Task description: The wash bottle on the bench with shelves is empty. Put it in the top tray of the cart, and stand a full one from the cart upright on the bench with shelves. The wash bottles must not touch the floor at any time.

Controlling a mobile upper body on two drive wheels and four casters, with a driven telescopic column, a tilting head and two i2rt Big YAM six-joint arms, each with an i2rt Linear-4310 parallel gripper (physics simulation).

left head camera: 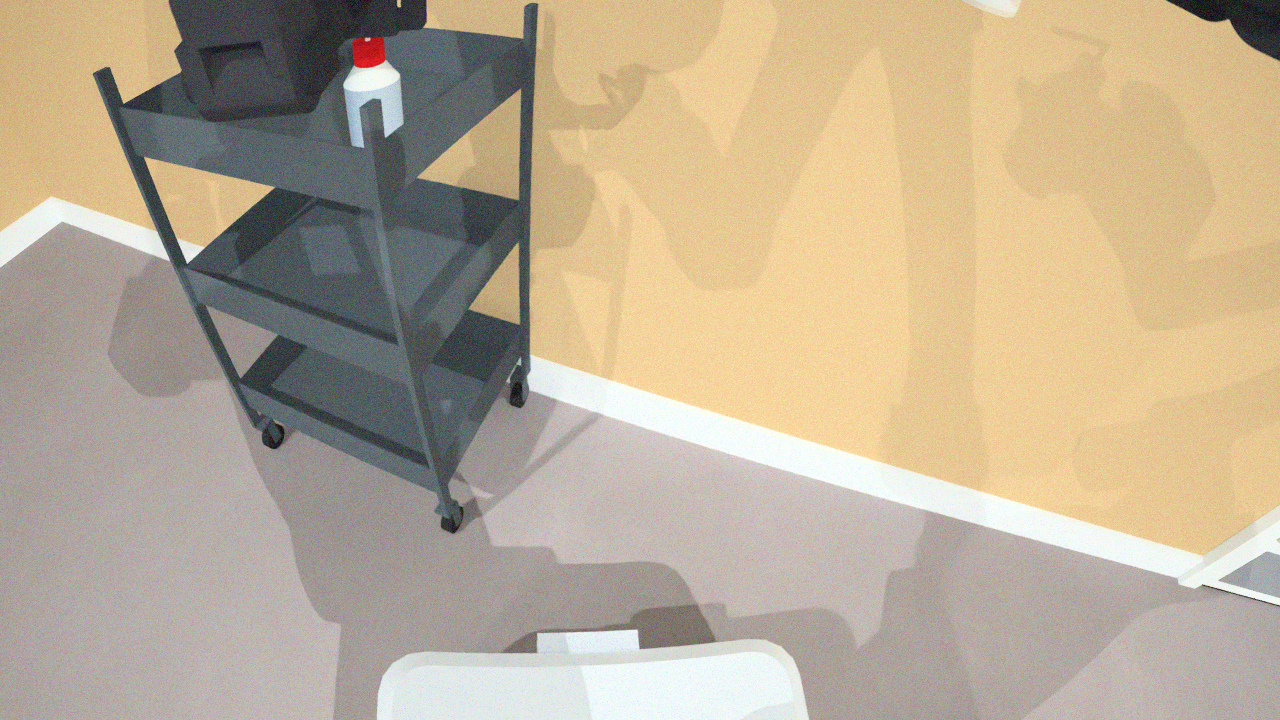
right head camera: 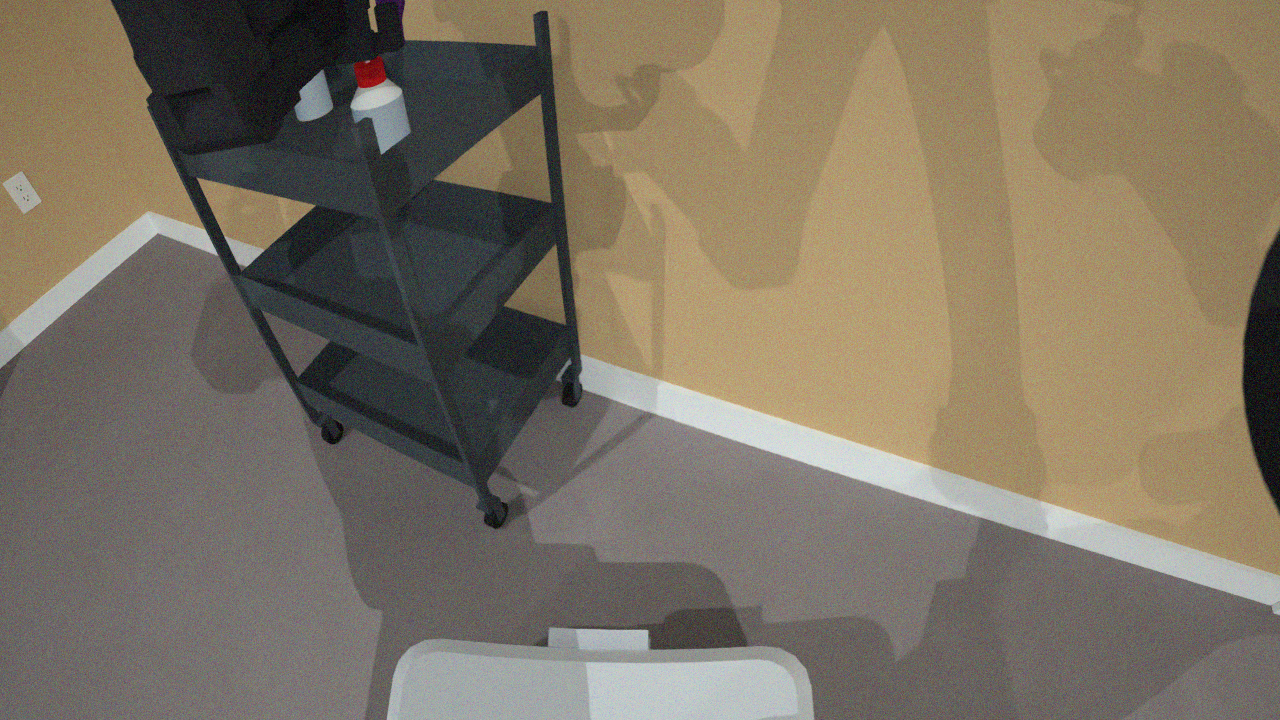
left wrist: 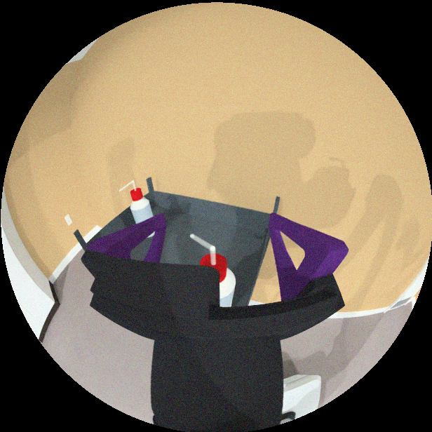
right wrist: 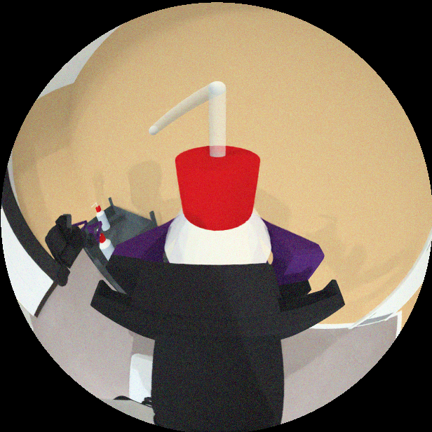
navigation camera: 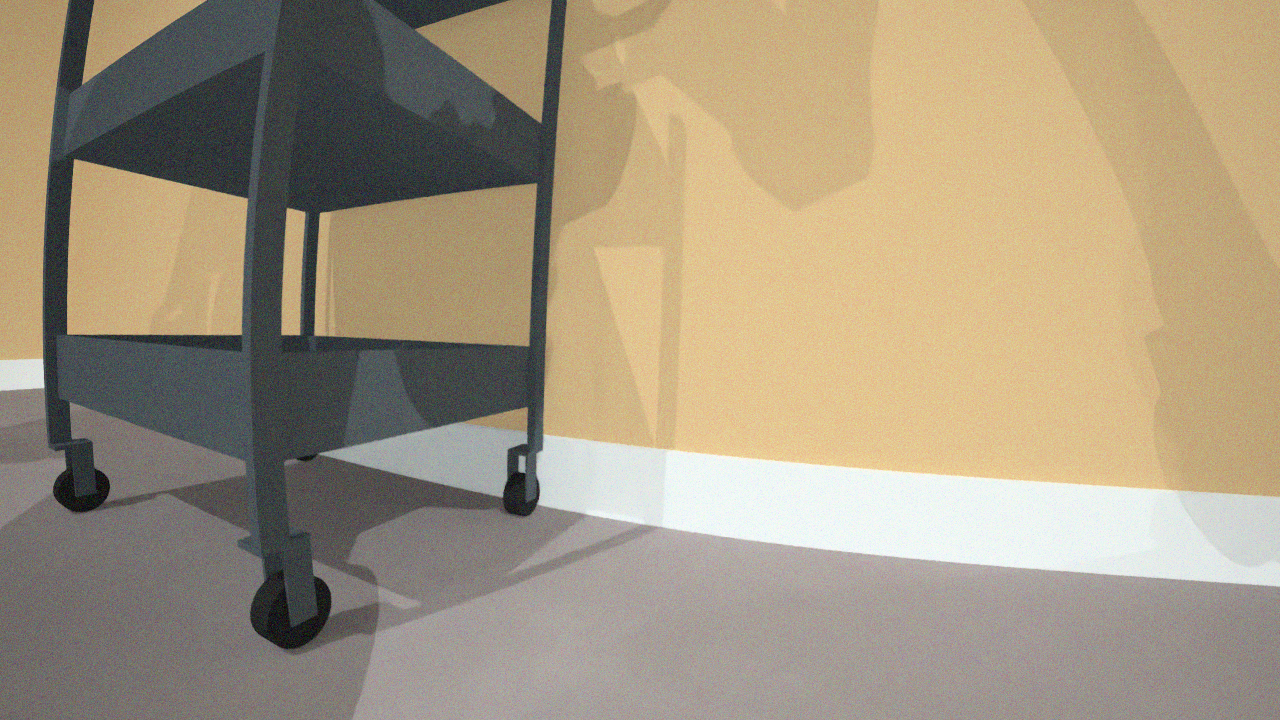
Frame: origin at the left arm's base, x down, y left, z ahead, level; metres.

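Where they show: left gripper, between the fingertips: (right head camera: 358, 3).
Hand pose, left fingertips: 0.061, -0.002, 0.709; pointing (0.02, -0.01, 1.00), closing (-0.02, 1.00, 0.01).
Note:
Each offset is from my left fingertips to the centre of the thing, as dx, dy, dz. "pt": to the spot under its first point.
The dark grey cart (left head camera: 250, 165) (right head camera: 277, 179) (navigation camera: 152, 385) stands by the wall. On its top tray a near wash bottle @(+0.125, +0.012, +0.011) (left head camera: 389, 94) (right head camera: 389, 111) (left wrist: 227, 287) (right wrist: 105, 246) with a red cap stands upright at the near corner. A second wash bottle @(+0.125, +0.229, +0.221) (right head camera: 313, 96) (left wrist: 141, 209) (right wrist: 102, 219) stands upright farther left. My left gripper (left wrist: 217, 218) is open and empty over the top tray, between the viewer and the second bottle in the head views. My right gripper (right wrist: 217, 218) is shut on a wash bottle (right wrist: 217, 245), upright, away from the cart; its lower body and fill are hidden.
The cart's corner posts rise above its top tray. A tan wall (left head camera: 805, 268) (navigation camera: 895, 268) with a white baseboard @(pt +0.815, -0.500, +0.079) (left head camera: 716, 429) (navigation camera: 805, 501) runs behind and right of the cart. A white frame @(pt +0.821, -1.599, -0.414) (left head camera: 1194, 573) shows at the right edge of the left head view. The bench with shelves cannot be clearly identified.

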